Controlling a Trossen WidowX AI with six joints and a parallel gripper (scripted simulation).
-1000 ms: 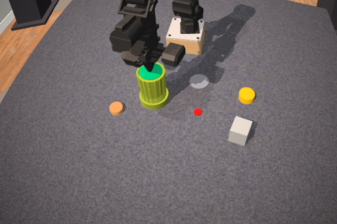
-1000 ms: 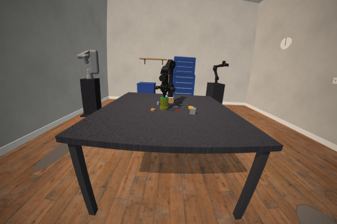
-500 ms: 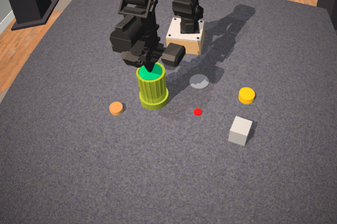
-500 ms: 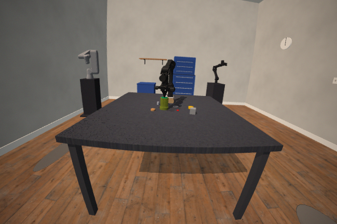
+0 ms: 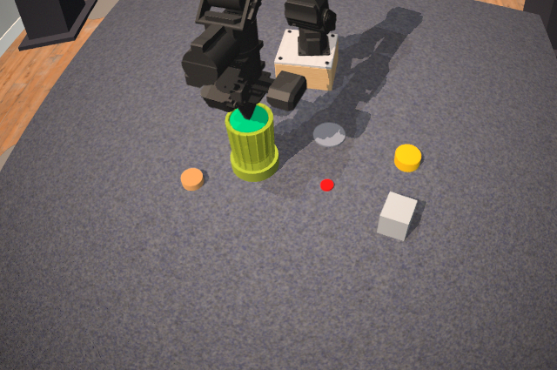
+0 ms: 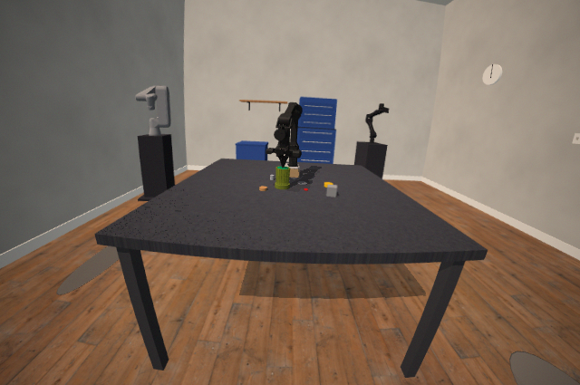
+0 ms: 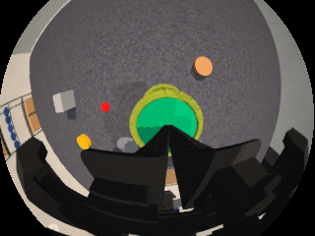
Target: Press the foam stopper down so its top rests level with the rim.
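Now: hand 5 cm above the green foam stopper. Also, from my hand: red dot (6 cm ahead, 12 cm to the left, 14 cm below); then grey disc (6 cm behind, 13 cm to the left, 14 cm below); then orange disc (4 cm ahead, 11 cm to the right, 14 cm below).
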